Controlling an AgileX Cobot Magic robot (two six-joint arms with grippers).
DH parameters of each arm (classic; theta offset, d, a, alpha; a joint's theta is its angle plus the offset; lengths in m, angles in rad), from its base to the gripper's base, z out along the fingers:
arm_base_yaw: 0 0.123 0 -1.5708
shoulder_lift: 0.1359 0 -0.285 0
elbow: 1.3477 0 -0.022 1.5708
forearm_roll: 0 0.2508 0 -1.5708
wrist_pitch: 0 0 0.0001 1.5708
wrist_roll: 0 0.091 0 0
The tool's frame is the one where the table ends.
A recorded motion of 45 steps. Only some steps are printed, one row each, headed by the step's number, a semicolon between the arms.
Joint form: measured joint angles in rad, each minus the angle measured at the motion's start. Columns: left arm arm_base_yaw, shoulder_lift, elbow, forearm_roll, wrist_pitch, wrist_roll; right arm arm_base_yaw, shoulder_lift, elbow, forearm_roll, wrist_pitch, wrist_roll.
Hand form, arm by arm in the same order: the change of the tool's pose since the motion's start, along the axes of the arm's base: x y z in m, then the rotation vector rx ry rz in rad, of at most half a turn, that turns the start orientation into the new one. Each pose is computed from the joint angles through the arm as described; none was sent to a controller.
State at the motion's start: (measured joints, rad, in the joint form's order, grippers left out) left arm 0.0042 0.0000 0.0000 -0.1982 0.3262 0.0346; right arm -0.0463 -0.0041 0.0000 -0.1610 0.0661 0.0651
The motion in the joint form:
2: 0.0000 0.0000 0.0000 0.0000 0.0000 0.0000; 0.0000 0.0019 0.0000 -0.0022 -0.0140 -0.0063
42: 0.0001 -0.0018 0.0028 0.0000 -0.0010 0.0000; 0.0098 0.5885 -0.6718 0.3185 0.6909 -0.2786
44: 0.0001 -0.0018 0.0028 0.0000 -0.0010 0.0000; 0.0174 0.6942 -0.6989 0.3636 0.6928 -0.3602
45: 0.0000 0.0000 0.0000 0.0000 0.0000 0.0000; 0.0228 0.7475 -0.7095 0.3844 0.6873 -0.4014
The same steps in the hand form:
2: 0.0000 0.0000 0.0000 0.0000 0.0000 0.0000; 0.0001 0.0002 0.0012 -0.0092 -0.0114 0.0019
42: 0.0000 0.0000 -0.0008 0.0000 0.0000 0.0003; 0.0490 0.0096 0.1193 0.0546 0.5997 0.1261
44: 0.0000 0.0000 -0.0008 0.0000 0.0000 0.0003; 0.0701 0.0126 0.1162 0.0223 0.6737 0.1778
45: 0.0000 0.0000 0.0000 0.0000 0.0000 0.0000; 0.0812 0.0142 0.1132 0.0048 0.7068 0.2043

